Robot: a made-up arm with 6 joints.
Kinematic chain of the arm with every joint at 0, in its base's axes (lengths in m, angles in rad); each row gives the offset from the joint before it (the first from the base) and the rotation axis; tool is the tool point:
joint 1: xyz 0 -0.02 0.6 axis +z
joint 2: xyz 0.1 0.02 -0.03 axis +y
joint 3: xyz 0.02 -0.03 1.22 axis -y
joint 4: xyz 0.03 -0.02 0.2 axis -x
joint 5: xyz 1.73 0 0 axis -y
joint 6: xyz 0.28 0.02 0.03 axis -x
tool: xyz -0.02 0 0.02
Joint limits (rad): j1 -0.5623..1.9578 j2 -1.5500..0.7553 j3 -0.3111..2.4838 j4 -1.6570..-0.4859 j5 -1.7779..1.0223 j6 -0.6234..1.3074
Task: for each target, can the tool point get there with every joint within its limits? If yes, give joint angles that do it. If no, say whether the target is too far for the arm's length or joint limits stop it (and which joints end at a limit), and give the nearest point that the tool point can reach.
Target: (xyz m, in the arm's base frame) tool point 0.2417 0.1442 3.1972
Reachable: yes | joints 0.8015 -0.7848 0.1214 -0.6311 0.0802 -0.2690
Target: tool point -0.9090 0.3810 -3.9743
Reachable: no: too far | nearest point -1.8329 0.7886 -1.1284 | short by 3.020 m
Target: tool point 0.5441 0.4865 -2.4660
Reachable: no: joint limits stop it (at a limit: joint 2, joint 3, joint 4, joint 6) | nearest point 1.3885 1.2725 -0.2280 | short by 2.518 m
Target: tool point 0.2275 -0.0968 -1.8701
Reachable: no: joint limits stop it (at a limit: joint 1, joint 2, joint 3, joint 4, joint 5) | nearest point 0.8444 -1.7790 -1.1003 | short by 1.950 m
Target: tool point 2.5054 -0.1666 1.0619
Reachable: yes | joints -0.1449 0.5133 0.0903 -1.5520 -1.3832 0.2665
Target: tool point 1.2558 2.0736 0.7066
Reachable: yes | joints 0.9402 0.5821 -0.0120 -1.4242 -1.3883 0.8230
